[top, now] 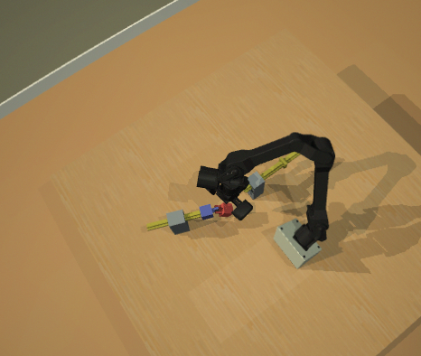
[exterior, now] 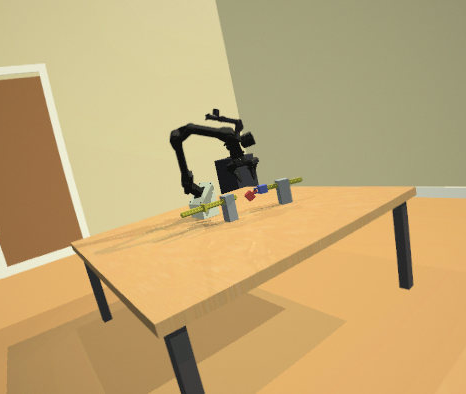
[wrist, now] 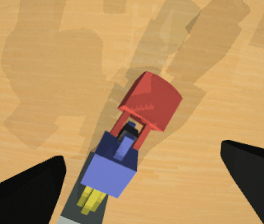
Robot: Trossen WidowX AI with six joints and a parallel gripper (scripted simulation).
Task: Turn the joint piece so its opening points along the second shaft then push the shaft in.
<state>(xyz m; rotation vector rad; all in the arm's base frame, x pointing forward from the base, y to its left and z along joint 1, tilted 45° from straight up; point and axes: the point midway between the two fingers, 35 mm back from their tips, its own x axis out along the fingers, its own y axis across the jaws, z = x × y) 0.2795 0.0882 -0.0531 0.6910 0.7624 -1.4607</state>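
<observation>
Now: the red joint piece 7 cm below my gripper tip.
</observation>
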